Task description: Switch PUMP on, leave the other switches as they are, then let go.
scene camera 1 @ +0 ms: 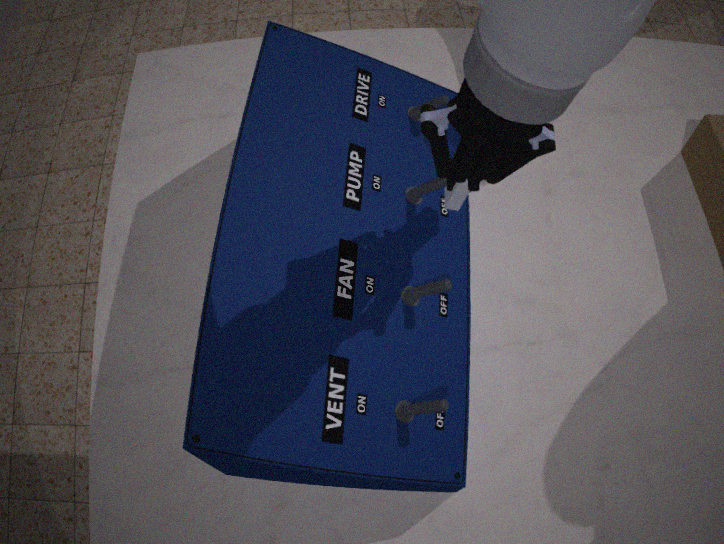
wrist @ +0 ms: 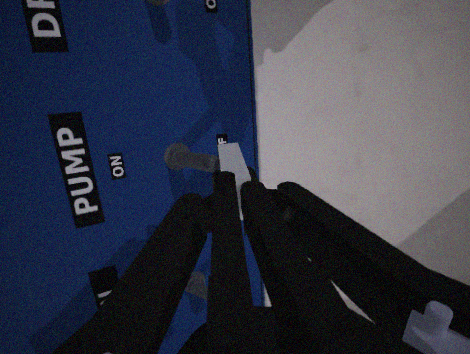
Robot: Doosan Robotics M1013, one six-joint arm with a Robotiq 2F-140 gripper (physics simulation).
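Frame: origin at the arm's base, x ahead, y left, z up, level; centimetres.
Where they show: gripper, between the fingertips: (scene camera 1: 451,198) (wrist: 228,159).
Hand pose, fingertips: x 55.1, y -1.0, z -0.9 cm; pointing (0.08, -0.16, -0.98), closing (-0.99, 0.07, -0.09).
Note:
After its pixels a point has its place.
A blue panel (scene camera 1: 280,175) {y -0.2, x 73.1, z 5.1 cm} (wrist: 125,90) {y -7.3, x 61.5, z -0.2 cm} carries four toggle switches. The PUMP lever (scene camera 1: 425,190) {y -1.2, x 58.1, z 0.4 cm} (wrist: 192,159) {y -1.9, x 57.5, z 1.2 cm} points toward its OFF label, away from ON. My gripper (scene camera 1: 458,195) {y -1.0, x 55.1, z -0.9 cm} (wrist: 228,159) {y -1.0, x 55.1, z -0.9 cm} is shut with nothing between its fingers. Its pale fingertips are at the free end of the PUMP lever, on the OFF side; whether they touch it is hard to tell. The FAN lever (scene camera 1: 427,291) {y 10.7, x 58.8, z 0.7 cm} and the VENT lever (scene camera 1: 422,407) {y 22.3, x 59.9, z 0.9 cm} point toward OFF. The DRIVE lever (scene camera 1: 416,112) {y -13.3, x 57.9, z -0.4 cm} is partly hidden behind the gripper in the scene view.
The panel lies on a pale table (scene camera 1: 556,280) {y 4.5, x 40.7, z -10.8 cm} (wrist: 350,110) {y -2.2, x 41.2, z -10.8 cm}. Part of a brown box (scene camera 1: 708,169) {y -10.3, x 14.2, z -5.9 cm} shows at the right edge of the scene view. The arm reaches in from the top right, over the DRIVE end of the panel.

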